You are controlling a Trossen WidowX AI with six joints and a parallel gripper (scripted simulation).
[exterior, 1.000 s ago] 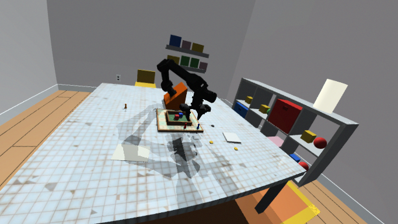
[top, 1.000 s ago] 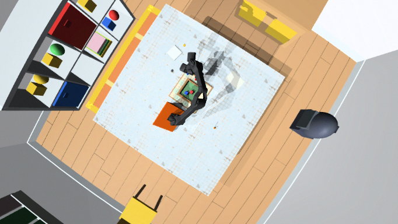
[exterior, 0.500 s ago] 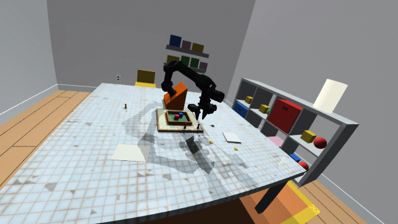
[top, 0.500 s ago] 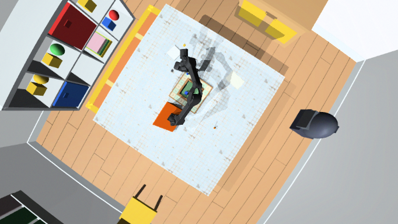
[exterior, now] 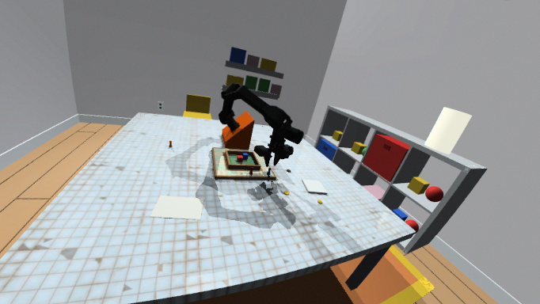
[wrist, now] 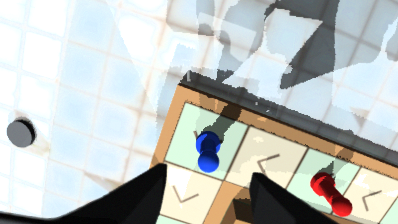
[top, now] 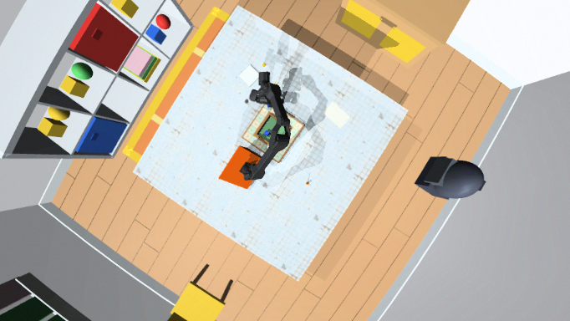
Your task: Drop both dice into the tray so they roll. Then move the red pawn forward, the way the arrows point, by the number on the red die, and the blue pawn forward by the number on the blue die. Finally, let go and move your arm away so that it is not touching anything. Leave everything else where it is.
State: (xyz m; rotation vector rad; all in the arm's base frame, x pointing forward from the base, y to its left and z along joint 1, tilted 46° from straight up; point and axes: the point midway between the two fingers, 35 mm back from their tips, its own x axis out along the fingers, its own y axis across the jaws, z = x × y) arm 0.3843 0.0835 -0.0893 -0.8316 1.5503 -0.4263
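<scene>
The blue pawn lies 30 mm below my gripper tip. Round my gripper tip: red die (120 mm to the right, 110 mm behind, 30 mm below); then dark disc (140 mm to the left, 50 mm below, 50 mm behind); then red pawn (90 mm to the right, 30 mm below).
</scene>
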